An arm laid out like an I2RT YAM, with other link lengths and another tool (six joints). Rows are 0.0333 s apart.
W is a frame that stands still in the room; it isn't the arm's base.
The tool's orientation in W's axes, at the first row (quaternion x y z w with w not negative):
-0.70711, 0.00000, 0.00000, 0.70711
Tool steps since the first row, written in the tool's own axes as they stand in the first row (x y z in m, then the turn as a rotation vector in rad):
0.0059, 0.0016, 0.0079, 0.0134, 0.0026, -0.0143
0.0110, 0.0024, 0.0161, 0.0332, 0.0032, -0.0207
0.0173, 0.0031, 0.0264, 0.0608, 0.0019, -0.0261
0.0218, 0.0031, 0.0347, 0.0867, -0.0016, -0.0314
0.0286, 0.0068, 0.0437, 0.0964, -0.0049, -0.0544
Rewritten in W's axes. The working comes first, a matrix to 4 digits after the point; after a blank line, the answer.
The tool's axes in the first row as the columns of a matrix, in W's axes (used below as rounded here):
1.0000, 0.0000, 0.0000
0.0000, 0.0000, 1.0000
0.0000, -1.0000, 0.0000

0.0059, 0.0079, -0.0016, 0.0134, -0.0143, -0.0026
0.0110, 0.0161, -0.0024, 0.0332, -0.0207, -0.0032
0.0173, 0.0264, -0.0031, 0.0608, -0.0261, -0.0019
0.0218, 0.0347, -0.0031, 0.0867, -0.0314, 0.0016
0.0286, 0.0437, -0.0068, 0.0964, -0.0544, 0.0049

